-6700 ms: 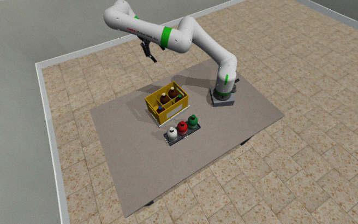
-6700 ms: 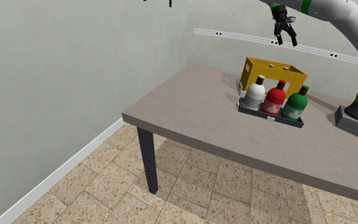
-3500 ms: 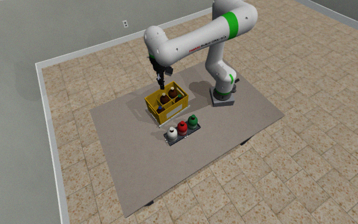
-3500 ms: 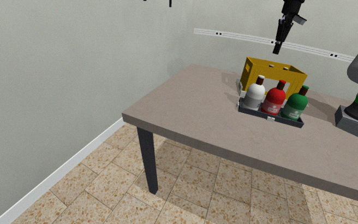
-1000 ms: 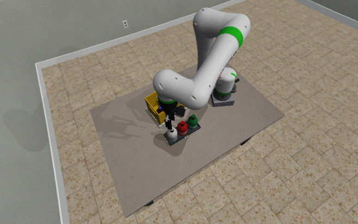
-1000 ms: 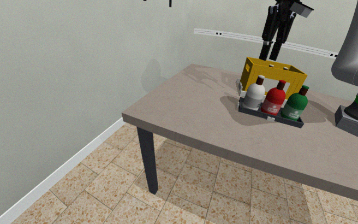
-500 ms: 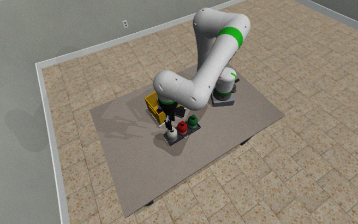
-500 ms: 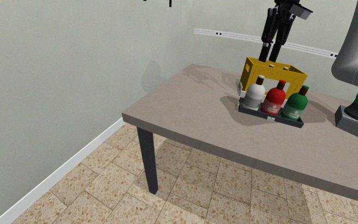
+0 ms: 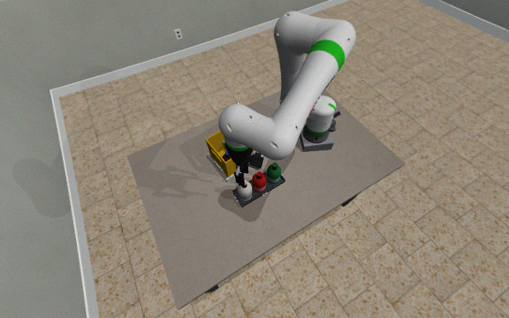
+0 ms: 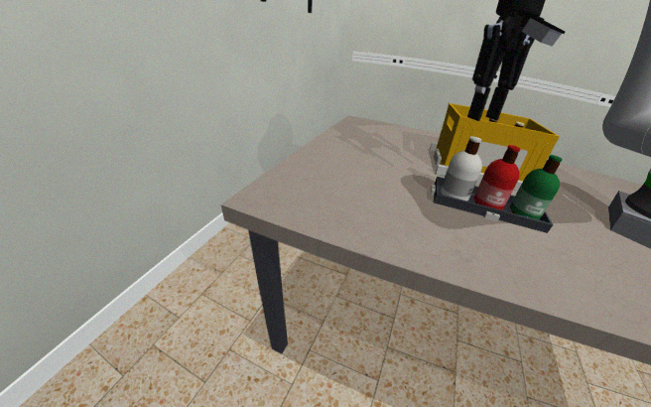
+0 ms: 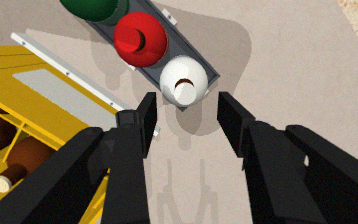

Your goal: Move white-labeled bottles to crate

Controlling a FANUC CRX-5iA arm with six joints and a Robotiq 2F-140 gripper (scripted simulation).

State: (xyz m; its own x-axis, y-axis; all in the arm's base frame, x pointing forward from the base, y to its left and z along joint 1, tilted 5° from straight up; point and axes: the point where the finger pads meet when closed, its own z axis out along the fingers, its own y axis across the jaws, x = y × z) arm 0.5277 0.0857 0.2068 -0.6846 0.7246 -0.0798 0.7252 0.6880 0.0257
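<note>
Now: the white bottle 150 mm below my hand. Round my hand: green bottle: 180 mm behind, 150 mm below; then dark tray: 90 mm behind, 220 mm below; then red bottle: 90 mm behind, 150 mm below.
</note>
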